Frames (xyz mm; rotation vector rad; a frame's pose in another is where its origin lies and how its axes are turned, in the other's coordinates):
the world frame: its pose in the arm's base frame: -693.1 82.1 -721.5 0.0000 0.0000 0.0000
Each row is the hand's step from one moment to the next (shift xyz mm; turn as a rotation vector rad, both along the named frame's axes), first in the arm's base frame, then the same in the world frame.
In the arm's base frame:
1: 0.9 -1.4 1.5 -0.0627 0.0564 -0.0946
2: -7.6 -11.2 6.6 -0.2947 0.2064 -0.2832
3: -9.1 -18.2 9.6 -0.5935 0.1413 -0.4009
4: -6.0 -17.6 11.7 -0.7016 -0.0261 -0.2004
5: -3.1 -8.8 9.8 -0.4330 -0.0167 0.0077
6: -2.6 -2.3 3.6 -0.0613 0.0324 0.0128
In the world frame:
1: 0.9 -1.4 1.5 -0.0627 0.0564 -0.0946
2: -7.6 -11.2 6.6 -0.2947 0.2064 -0.2832
3: -9.1 -18.2 9.6 -0.5935 0.1413 -0.4009
4: -6.0 -17.6 11.7 -0.7016 -0.0261 -0.2004
5: -3.1 -8.8 9.8 -0.4330 -0.0167 0.0077
6: -2.6 -2.3 3.6 -0.0613 0.0324 0.0128

